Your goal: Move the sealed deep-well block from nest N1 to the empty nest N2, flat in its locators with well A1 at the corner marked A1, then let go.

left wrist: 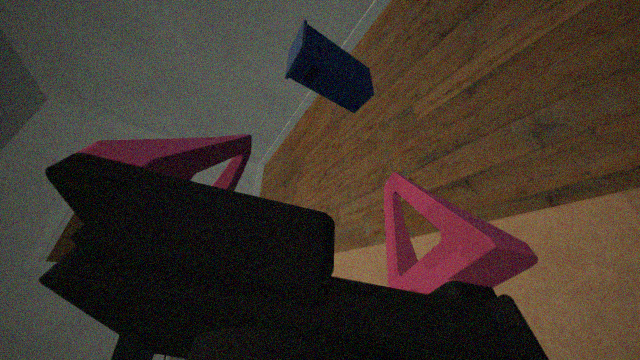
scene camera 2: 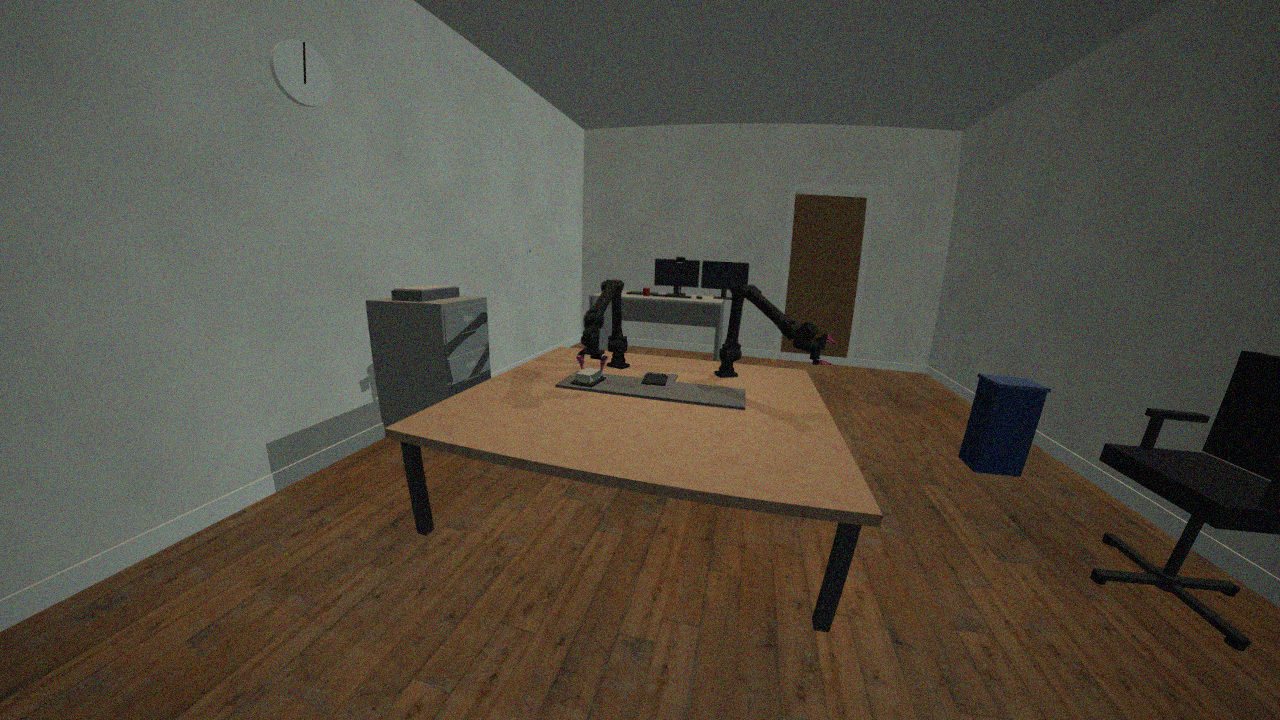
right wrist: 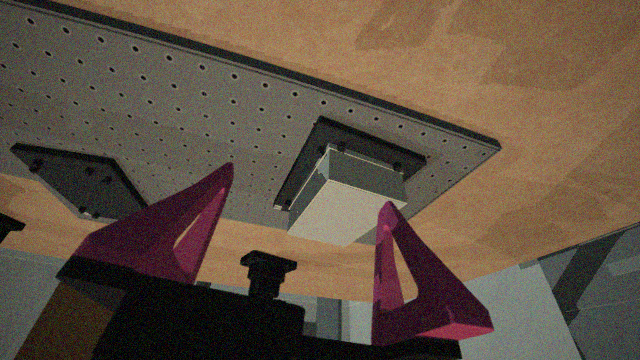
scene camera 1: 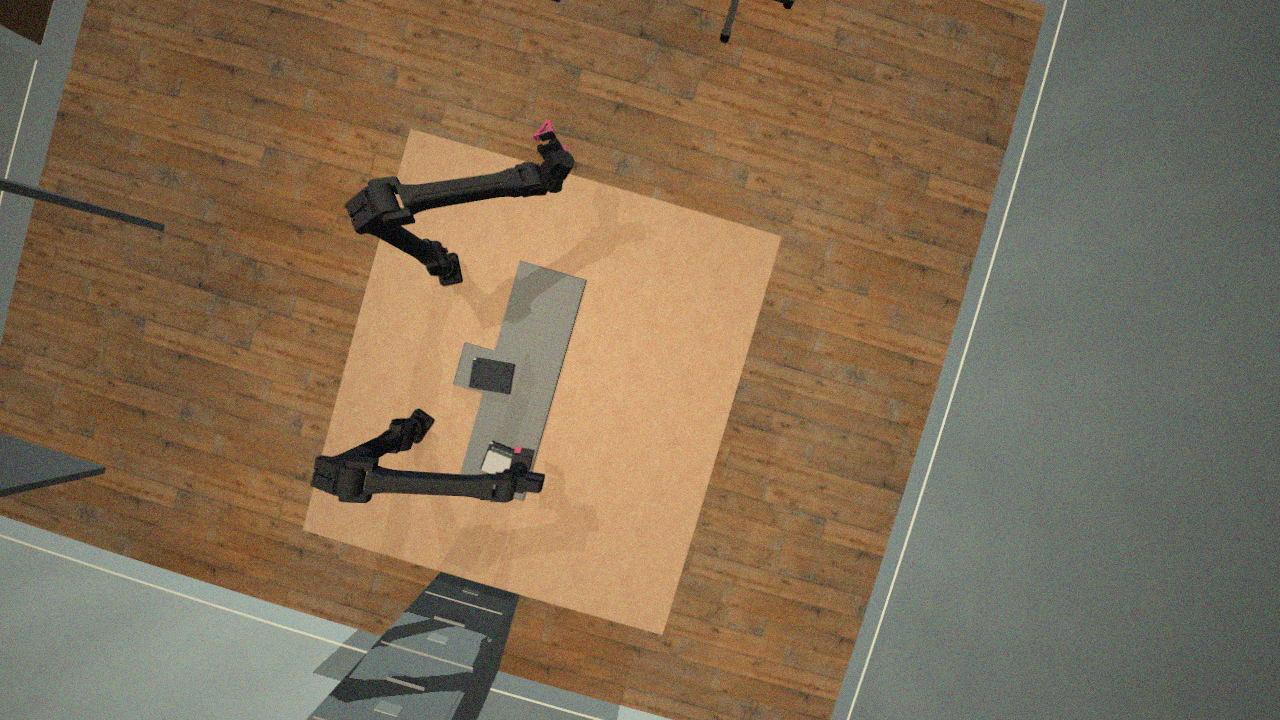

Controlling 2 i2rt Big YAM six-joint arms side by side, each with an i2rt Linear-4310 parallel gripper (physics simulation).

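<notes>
The sealed deep-well block, grey with a pale top, sits in the dark nest N1; it looks flat. The dark nest N2 is empty; small pale marks show at a corner of each nest in the right wrist view, but their lettering is too small to read. My right gripper is open above the block, with nothing held; the arm partly hides the block in scene camera 1. My left gripper is open and empty, far from both nests.
A grey perforated plate lies on the wooden table. The left gripper is out past the table's edge. A blue bin and a filing cabinet stand on the floor away from the table.
</notes>
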